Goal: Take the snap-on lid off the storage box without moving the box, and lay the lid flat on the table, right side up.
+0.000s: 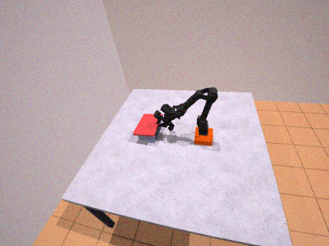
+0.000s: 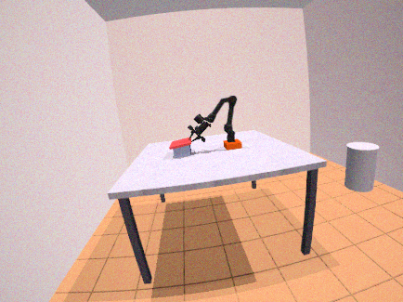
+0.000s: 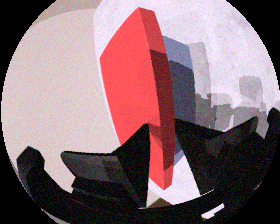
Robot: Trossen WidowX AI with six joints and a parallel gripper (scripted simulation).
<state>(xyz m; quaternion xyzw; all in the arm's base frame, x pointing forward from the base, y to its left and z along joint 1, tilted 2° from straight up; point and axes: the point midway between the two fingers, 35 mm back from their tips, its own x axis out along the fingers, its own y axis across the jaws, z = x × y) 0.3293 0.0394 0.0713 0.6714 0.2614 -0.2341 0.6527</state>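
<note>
Right now my gripper tip is 8 cm short of the lid. Round my gripper tip: storage box 7 cm ahead, 6 cm below.
</note>
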